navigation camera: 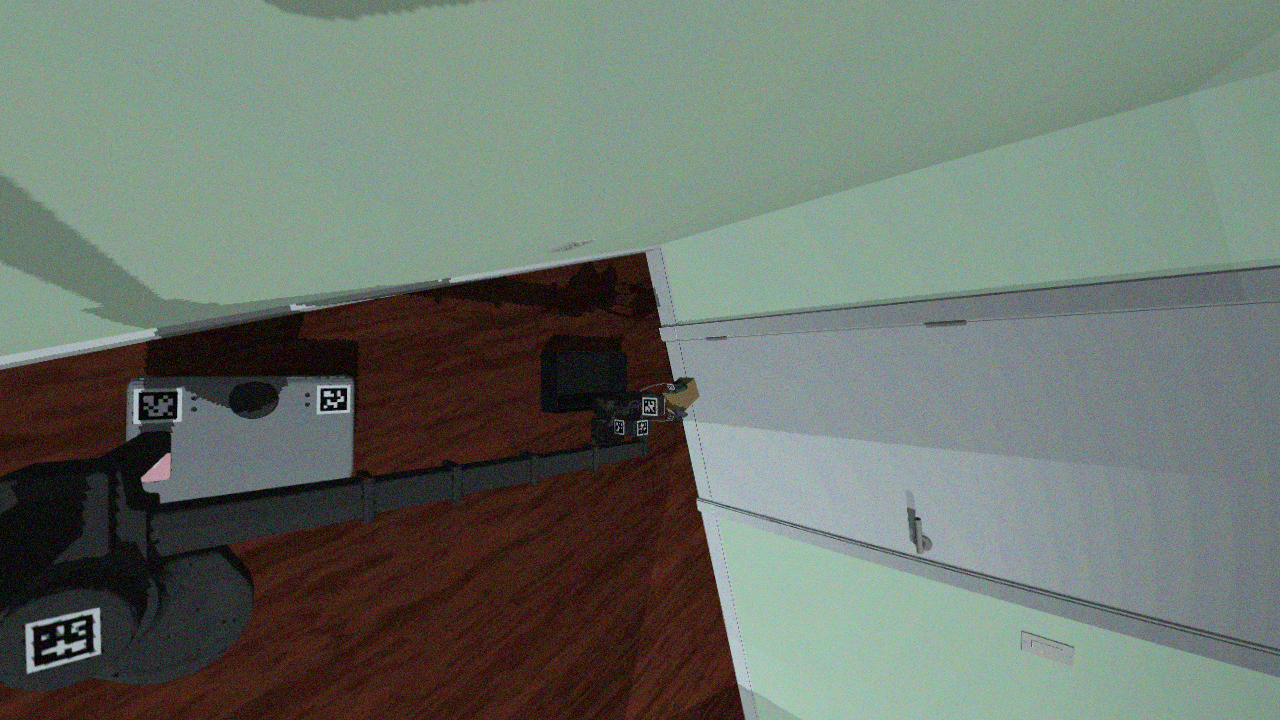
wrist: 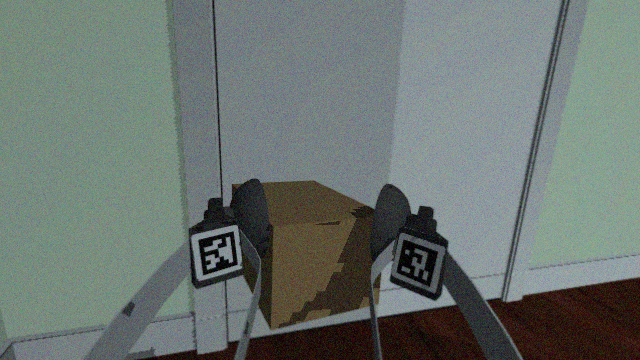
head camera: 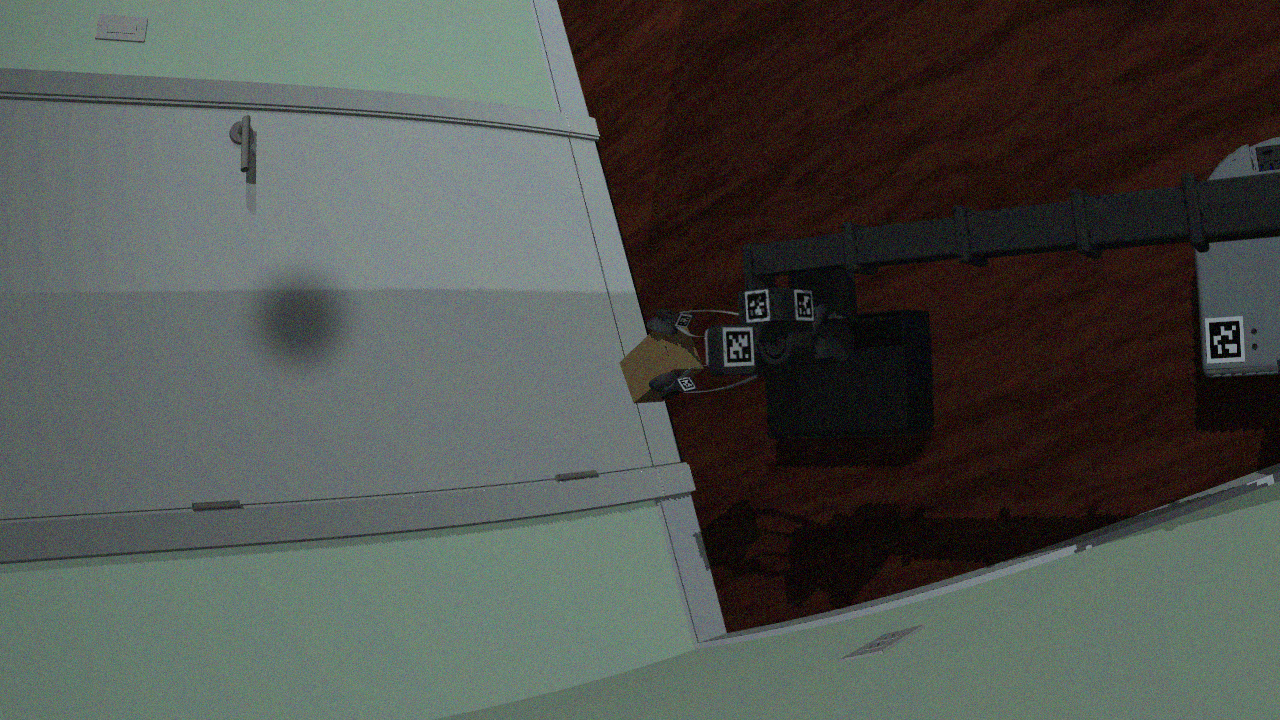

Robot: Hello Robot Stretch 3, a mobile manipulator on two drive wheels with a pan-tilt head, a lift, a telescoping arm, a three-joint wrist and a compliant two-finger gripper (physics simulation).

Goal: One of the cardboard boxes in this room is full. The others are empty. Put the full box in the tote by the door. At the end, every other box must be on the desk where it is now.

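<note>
A brown cardboard box (head camera: pixel 648 368) (navigation camera: pixel 688 392) (wrist: pixel 310 270) is held between the two fingers of my gripper (head camera: pixel 664 354) (navigation camera: pixel 678 399) (wrist: pixel 320 208), which is shut on it. The box is tilted a little and is in front of the lower part of the door (head camera: pixel 402 205) (navigation camera: pixel 895 385) (wrist: pixel 310 100). The black tote (head camera: pixel 920 376) (navigation camera: pixel 549 380) stands on the floor by the door. The gripper and box are on the door side of the tote, not over it. My wrist hides part of the tote in the head view. The desk and the other boxes do not show.
My arm (head camera: pixel 1029 228) (navigation camera: pixel 501 471) reaches from the base (head camera: pixel 1230 286) (navigation camera: pixel 259 447) past one side of the tote. A green wall (head camera: pixel 1029 617) (navigation camera: pixel 447 134) runs along the other side of the tote and meets the door wall in a corner. The floor (head camera: pixel 895 107) (navigation camera: pixel 537 582) is dark red wood.
</note>
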